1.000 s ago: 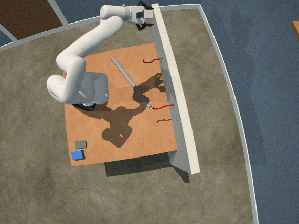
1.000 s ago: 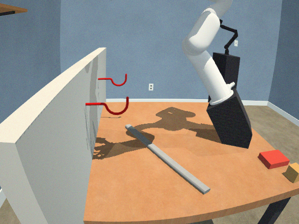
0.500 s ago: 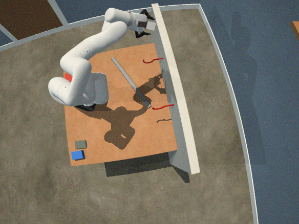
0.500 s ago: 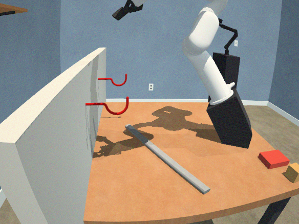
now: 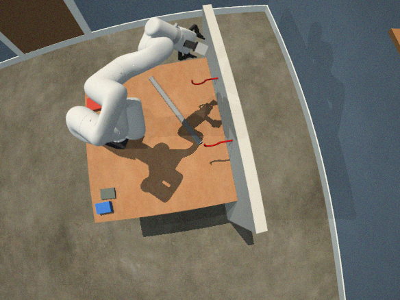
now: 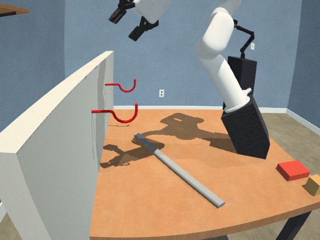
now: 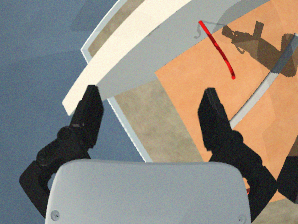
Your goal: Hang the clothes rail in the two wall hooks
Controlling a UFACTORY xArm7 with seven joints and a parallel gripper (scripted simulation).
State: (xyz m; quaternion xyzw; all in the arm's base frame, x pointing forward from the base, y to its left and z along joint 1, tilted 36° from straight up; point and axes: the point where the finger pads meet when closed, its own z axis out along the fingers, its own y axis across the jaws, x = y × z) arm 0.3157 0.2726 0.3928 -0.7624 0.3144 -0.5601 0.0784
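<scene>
Now: hand 17 cm past the grey clothes rail, 4 cm to the left of it and 45 cm above it. From my hand the other things lie so: white wall: 6 cm ahead, 24 cm to the right, 67 cm below; then red block: 60 cm behind, 23 cm to the left, 45 cm below; then tan block: 58 cm behind, 35 cm to the left, 44 cm below.
</scene>
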